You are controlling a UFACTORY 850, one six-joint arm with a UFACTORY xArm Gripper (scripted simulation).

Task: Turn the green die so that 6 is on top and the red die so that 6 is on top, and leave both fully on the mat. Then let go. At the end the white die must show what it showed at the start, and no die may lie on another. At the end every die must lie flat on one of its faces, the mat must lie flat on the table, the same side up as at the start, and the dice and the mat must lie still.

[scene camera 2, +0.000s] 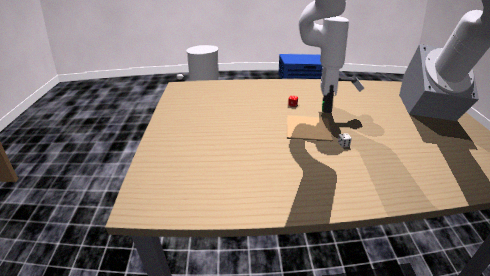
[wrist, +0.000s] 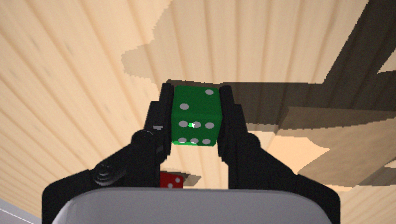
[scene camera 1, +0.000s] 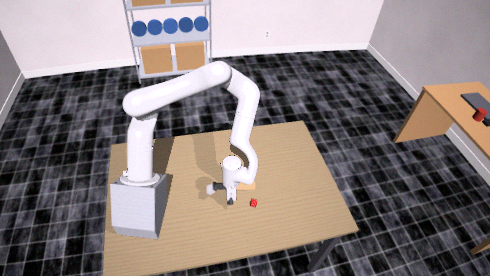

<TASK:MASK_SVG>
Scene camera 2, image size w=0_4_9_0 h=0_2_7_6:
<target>gripper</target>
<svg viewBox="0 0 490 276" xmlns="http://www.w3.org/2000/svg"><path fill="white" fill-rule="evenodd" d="M321 63L324 73L322 71L320 83L323 94L322 101L325 101L323 112L332 113L334 95L337 95L338 81L351 81L359 92L365 88L362 84L359 84L361 82L355 75L352 77L340 77L339 69L343 68L343 66L330 67Z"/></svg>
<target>tan mat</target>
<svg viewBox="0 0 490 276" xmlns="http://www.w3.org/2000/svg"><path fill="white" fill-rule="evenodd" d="M287 116L287 138L333 141L328 118Z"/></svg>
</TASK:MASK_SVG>
